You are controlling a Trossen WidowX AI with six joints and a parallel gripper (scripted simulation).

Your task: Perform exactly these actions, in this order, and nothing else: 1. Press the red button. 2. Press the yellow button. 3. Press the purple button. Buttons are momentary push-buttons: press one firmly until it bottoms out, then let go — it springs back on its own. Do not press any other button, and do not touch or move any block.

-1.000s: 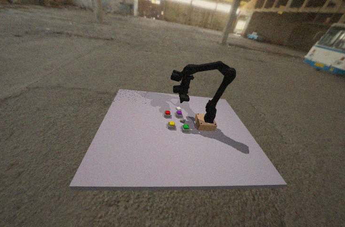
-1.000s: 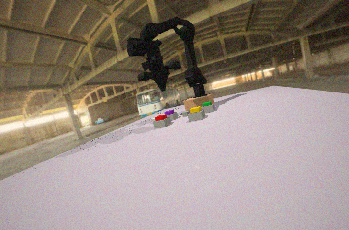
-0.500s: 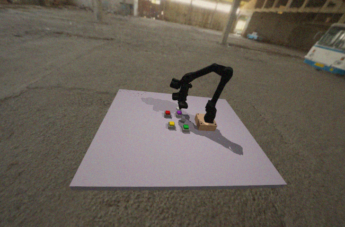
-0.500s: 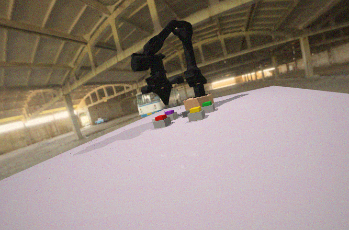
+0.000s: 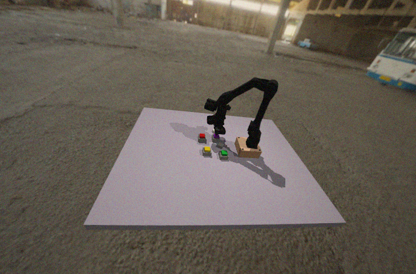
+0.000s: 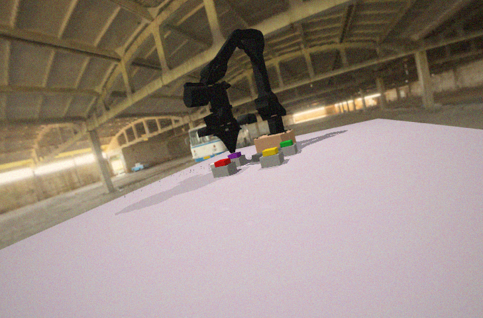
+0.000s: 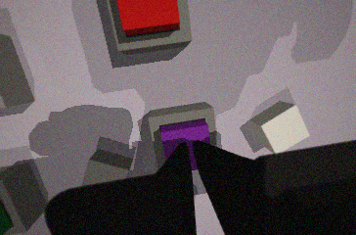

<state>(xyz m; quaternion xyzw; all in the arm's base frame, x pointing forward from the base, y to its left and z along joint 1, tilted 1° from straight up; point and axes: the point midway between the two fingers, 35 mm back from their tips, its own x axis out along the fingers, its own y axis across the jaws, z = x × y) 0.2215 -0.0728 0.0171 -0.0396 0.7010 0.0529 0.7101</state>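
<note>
The yellow button is 50 mm ahead of my gripper tip, 150 mm to the left of it and 10 mm below it. Also, from my gripper tip: grey block: 40 mm behind, 70 mm to the left, 30 mm below; white block: 80 mm to the right, 30 mm below; purple button: 10 mm below.
</note>
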